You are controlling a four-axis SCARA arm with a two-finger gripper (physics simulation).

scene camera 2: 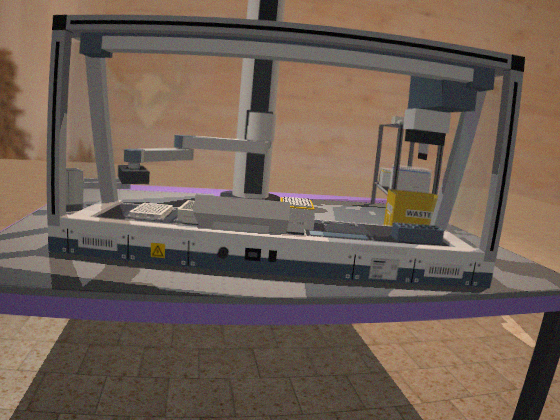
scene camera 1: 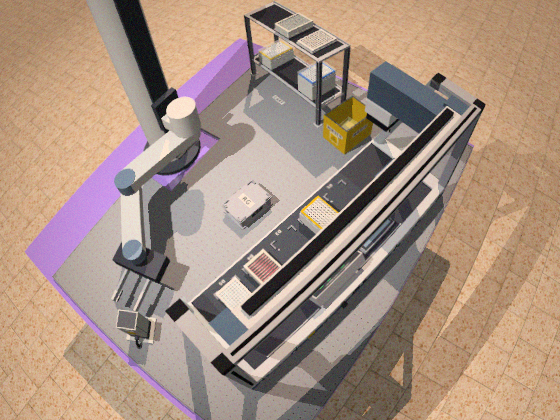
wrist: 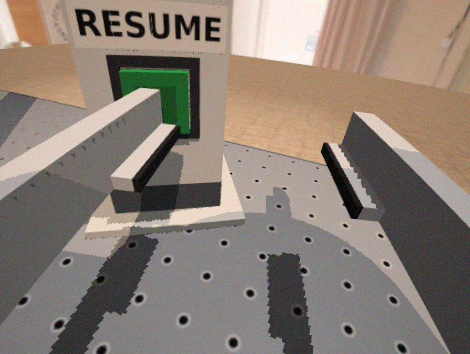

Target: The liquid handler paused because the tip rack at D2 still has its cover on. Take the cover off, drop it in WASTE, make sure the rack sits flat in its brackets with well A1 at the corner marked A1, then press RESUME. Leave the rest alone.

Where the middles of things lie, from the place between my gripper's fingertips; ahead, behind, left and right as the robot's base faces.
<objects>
Right now my hand is 104 cm to the right of the yellow WASTE bin (scene camera 1: 344, 140), 21 cm short of it and 1 cm above it.
</objects>
